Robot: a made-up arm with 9 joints.
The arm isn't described. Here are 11 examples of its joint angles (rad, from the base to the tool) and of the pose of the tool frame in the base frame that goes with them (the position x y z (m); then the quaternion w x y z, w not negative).
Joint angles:
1: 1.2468 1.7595 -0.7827 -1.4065 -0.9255 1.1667 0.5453 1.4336 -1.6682
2: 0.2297 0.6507 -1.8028 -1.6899 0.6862 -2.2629 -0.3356 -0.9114 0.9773
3: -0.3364 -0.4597 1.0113 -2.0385 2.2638 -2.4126 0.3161 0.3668 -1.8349
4: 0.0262 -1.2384 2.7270 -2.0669 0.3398 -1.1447 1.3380 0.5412 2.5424
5: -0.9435 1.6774 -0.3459 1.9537 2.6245 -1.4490 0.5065 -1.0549 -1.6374
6: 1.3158 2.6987 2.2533 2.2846 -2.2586 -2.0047 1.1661 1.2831 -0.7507
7: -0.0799 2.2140 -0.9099 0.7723 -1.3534 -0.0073 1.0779 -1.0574 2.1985
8: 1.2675 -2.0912 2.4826 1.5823 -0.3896 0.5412 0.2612 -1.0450 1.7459
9: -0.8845 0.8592 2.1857 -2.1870 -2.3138 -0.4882 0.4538 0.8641 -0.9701
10: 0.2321 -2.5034 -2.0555 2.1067 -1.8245 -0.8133 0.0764 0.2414 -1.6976
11: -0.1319 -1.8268 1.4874 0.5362 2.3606 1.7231 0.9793 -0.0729 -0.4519
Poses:
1: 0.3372 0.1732 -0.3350 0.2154 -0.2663 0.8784 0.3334
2: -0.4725 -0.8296 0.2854 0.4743 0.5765 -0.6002 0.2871
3: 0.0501 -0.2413 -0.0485 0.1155 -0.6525 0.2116 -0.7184
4: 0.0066 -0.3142 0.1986 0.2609 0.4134 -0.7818 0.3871
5: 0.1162 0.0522 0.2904 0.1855 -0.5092 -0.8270 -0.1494
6: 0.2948 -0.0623 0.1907 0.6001 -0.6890 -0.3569 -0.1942
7: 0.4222 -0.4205 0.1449 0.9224 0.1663 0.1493 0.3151
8: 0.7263 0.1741 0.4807 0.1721 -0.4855 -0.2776 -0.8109
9: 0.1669 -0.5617 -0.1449 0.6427 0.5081 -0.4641 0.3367
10: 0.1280 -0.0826 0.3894 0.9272 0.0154 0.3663 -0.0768
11: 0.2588 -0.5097 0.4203 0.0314 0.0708 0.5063 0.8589
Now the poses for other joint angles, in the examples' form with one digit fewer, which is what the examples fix.
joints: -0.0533 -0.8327 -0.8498 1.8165 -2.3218 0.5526 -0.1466 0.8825 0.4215
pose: 0.541 -0.507 0.092 0.101 -0.792 -0.045 0.600
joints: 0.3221 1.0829 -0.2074 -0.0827 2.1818 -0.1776 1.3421 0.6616 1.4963
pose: 0.072 -0.285 0.065 0.604 -0.015 -0.383 -0.699
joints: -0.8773 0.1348 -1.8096 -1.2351 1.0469 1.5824 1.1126 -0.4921 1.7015
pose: 0.629 -0.474 0.208 0.850 0.173 0.496 -0.042
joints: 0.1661 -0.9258 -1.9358 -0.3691 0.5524 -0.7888 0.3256 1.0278 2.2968
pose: 0.504 -0.286 -0.225 0.635 -0.548 -0.545 0.008
